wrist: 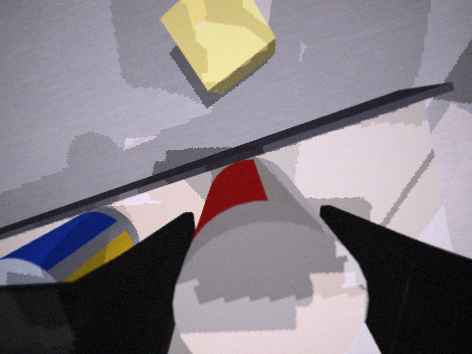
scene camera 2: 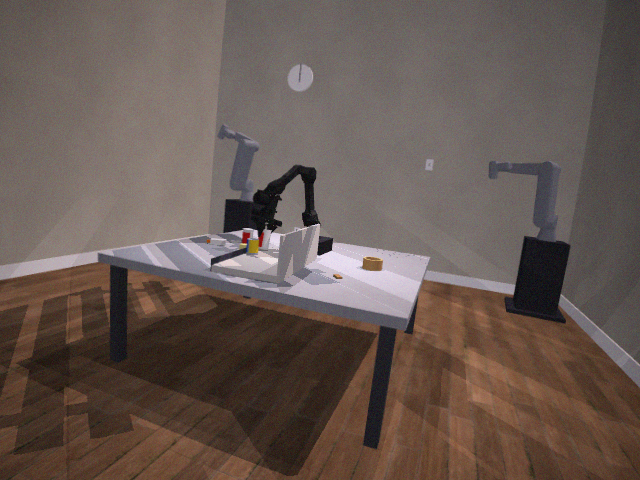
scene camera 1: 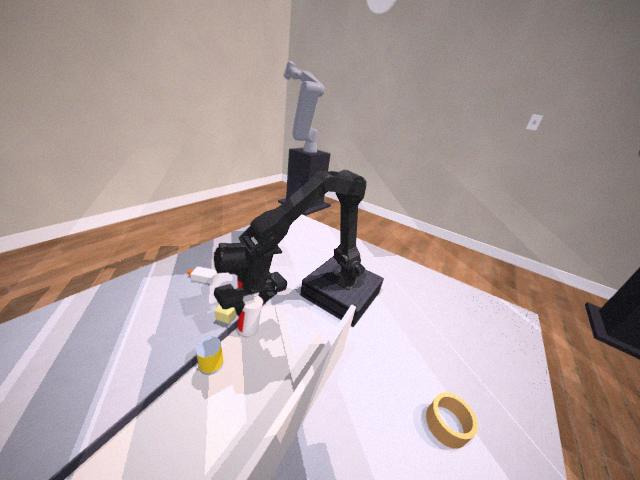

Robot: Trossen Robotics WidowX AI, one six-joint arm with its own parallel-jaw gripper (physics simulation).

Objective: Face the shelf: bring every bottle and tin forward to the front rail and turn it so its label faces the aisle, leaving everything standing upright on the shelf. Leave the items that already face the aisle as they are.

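Frame: origin at the arm's base, x ahead, y left, z up, level; centimetres.
Seen in the pictures: gripper, fingertip midpoint: (wrist: 256, 217) (scene camera 2: 262, 237) (scene camera 1: 248, 311); arm's base, origin of the base link: (scene camera 1: 346, 281).
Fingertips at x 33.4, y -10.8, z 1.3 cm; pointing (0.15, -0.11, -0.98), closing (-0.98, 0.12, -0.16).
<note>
Offsets run from my fingertips to a thing's top centre. "*": to the spot under its first point.
My gripper (scene camera 1: 251, 300) (scene camera 2: 267, 230) (wrist: 256, 217) is shut on a white cylinder with a red label {dy +1.0, dx +0.2, dz +4.7 cm} (scene camera 1: 249, 317) (scene camera 2: 265, 239) (wrist: 260, 260), upright on the shelf (scene camera 1: 180, 423) (scene camera 2: 242, 269) (wrist: 350, 160). Its far edge is close to the dark front rail (scene camera 1: 144, 401) (scene camera 2: 227, 255) (wrist: 300, 133), and the red patch faces the rail, somewhat to the left in the wrist view. A blue-and-yellow tin {dy +3.3, dx +13.4, dz +0.9 cm} (scene camera 1: 209, 357) (scene camera 2: 252, 245) (wrist: 92, 240) stands left of the gripper, near the rail; its blue patch is on the rail side. Another red-and-white item {* dy -16.4, dx -8.1, dz -5.7 cm} (scene camera 1: 239, 284) (scene camera 2: 247, 236) is behind the gripper, mostly hidden in scene camera 1.
A yellow block {dy -9.5, dx +1.3, dz -4.9 cm} (scene camera 1: 224, 314) (scene camera 2: 242, 246) (wrist: 230, 45) lies outside the rail. A white bottle with an orange cap {dy -31.1, dx -2.3, dz -5.9 cm} (scene camera 1: 203, 275) (scene camera 2: 218, 241) lies on its side beyond. The shelf's pale back panel {* dy +29.8, dx +16.9, dz -0.9 cm} (scene camera 2: 299, 253) rises opposite the rail. A tan ring {dy +53.1, dx -16.5, dz -3.7 cm} (scene camera 1: 439, 426) (scene camera 2: 372, 266) lies behind that panel.
</note>
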